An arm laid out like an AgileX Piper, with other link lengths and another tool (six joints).
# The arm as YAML. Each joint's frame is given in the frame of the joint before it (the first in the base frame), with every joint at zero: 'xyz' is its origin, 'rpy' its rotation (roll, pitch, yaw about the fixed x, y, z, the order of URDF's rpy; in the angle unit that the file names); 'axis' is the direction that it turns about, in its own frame. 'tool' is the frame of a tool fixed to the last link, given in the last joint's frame.
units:
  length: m
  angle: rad
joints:
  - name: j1
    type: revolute
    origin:
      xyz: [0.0, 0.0, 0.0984]
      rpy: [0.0, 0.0, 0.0]
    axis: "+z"
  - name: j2
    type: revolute
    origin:
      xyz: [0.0, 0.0, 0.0]
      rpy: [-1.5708, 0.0, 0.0]
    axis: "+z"
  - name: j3
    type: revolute
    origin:
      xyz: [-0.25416, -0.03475, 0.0]
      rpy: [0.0, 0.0, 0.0]
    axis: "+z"
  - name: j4
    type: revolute
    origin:
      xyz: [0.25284, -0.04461, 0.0]
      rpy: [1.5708, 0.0, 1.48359]
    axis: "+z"
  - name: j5
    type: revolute
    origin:
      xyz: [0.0, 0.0, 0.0]
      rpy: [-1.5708, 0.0, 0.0]
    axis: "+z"
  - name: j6
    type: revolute
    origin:
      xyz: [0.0, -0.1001, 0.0]
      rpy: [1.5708, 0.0, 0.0]
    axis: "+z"
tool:
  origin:
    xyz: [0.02, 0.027, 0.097]
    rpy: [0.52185, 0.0, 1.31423]
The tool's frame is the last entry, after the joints.
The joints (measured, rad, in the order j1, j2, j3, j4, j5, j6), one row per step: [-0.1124, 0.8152, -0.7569, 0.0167, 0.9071, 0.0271]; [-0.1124, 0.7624, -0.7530, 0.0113, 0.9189, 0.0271]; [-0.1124, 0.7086, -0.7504, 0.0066, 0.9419, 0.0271]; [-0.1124, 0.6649, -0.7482, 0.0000, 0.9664, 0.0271]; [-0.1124, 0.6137, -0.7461, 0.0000, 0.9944, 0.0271]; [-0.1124, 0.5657, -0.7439, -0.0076, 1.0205, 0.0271]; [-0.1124, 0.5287, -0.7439, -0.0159, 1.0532, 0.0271]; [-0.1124, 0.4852, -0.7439, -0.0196, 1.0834, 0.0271]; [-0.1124, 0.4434, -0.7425, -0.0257, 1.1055, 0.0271]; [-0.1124, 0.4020, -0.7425, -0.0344, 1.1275, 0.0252]
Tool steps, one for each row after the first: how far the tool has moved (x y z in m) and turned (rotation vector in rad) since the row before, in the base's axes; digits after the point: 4 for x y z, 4 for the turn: [-0.0066, -0.0001, 0.0083, -0.0095, -0.0363, -0.0001]; [-0.0086, 0.0002, 0.0072, -0.0078, -0.0275, -0.0003]; [-0.0081, -0.0002, 0.0046, -0.0084, -0.0162, -0.0009]; [-0.0094, 0.0011, 0.0054, -0.0024, -0.0210, 0.0000]; [-0.0091, -0.0003, 0.0043, -0.0095, -0.0188, -0.0019]; [-0.0088, -0.0005, 0.0019, -0.0083, -0.0034, -0.0027]; [-0.0092, 0.0003, 0.0030, -0.0048, -0.0128, -0.0017]; [-0.0079, -0.0003, 0.0028, -0.0075, -0.0176, -0.0027]; [-0.0080, -0.0008, 0.0028, -0.0113, -0.0182, -0.0028]
